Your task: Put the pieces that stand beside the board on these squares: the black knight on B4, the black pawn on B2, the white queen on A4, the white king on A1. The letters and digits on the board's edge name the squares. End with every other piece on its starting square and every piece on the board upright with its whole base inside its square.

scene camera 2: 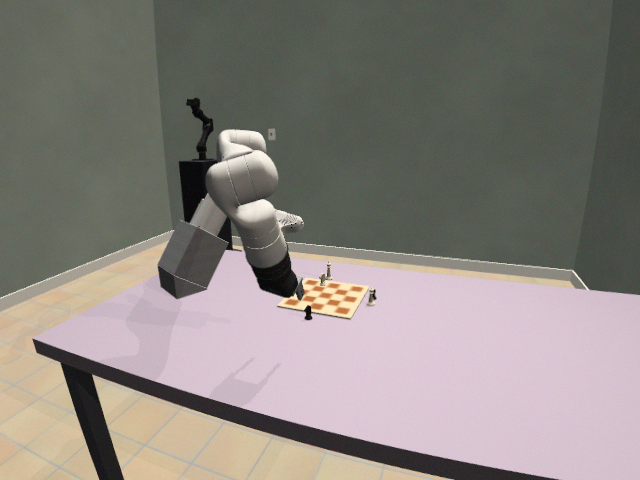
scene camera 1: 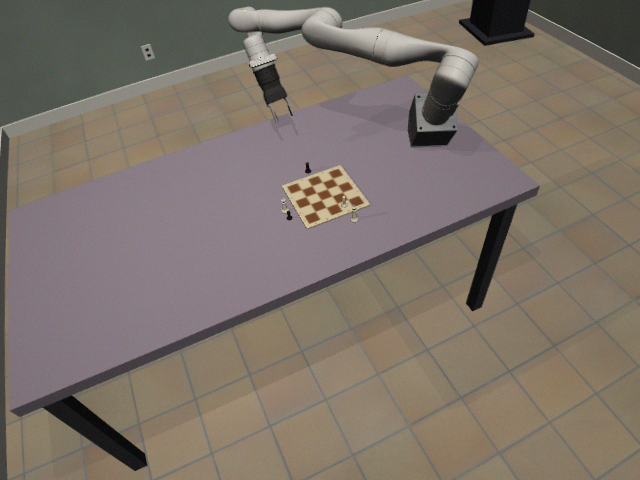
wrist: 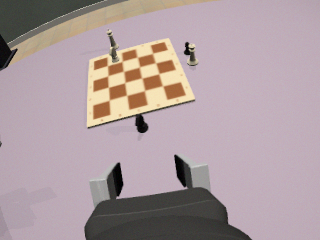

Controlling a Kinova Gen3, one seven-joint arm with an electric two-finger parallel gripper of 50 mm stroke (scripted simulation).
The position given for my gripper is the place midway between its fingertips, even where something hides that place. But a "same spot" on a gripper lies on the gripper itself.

My gripper shows in scene camera 2 point(289, 292), in scene camera 1 and in the wrist view. A chessboard shows in scene camera 2 point(335, 299), in scene camera 1 and in the wrist view. The same spot on my gripper: point(wrist: 108, 185) is point(scene camera 1: 285, 98). The same spot on the chessboard: point(wrist: 149, 77) is point(scene camera 1: 312, 194).
